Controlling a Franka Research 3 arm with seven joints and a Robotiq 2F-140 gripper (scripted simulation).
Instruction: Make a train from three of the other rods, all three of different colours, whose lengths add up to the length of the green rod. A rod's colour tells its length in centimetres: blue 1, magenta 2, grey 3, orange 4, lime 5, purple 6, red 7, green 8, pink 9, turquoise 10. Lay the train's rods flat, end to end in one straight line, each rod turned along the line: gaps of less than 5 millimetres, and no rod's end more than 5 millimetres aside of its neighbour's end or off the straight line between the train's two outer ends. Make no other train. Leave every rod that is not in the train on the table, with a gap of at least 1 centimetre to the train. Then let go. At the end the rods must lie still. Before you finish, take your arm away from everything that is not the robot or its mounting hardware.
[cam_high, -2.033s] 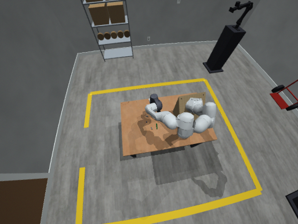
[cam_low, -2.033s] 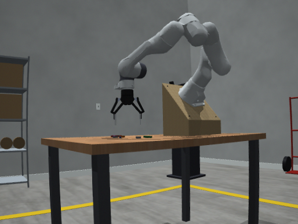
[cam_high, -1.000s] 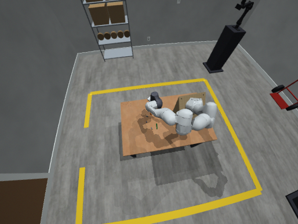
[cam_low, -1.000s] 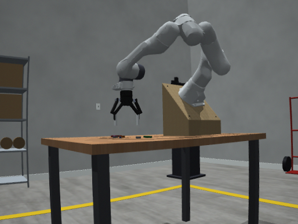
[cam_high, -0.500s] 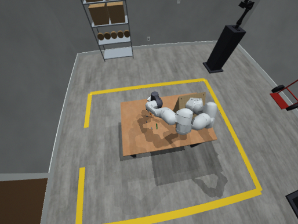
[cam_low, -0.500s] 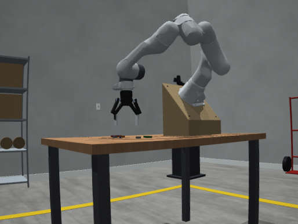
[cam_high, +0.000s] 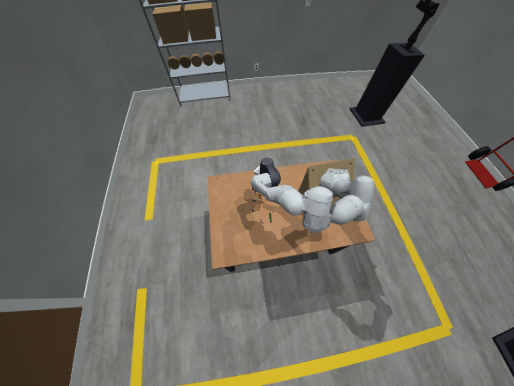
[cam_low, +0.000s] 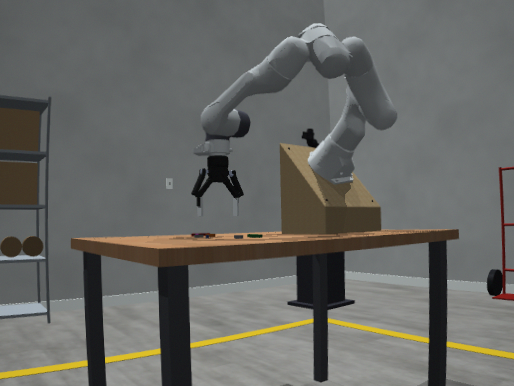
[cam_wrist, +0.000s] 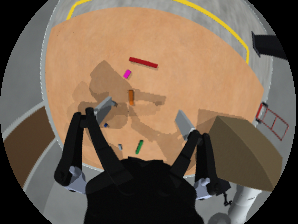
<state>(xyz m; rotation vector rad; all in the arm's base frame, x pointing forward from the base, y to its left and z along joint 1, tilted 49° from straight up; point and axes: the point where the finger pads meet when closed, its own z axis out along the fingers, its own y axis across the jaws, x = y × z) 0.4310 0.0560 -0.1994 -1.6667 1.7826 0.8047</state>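
Right now the small blue rod is 120 mm ahead of my hand, 110 mm to the left of it and 80 mm below it. The rest, counted from my hand: magenta rod: 80 mm below, 60 mm to the right, 50 mm ahead; red rod: 90 mm to the right, 80 mm below, 20 mm ahead; orange rod: 80 mm below, 40 mm ahead.
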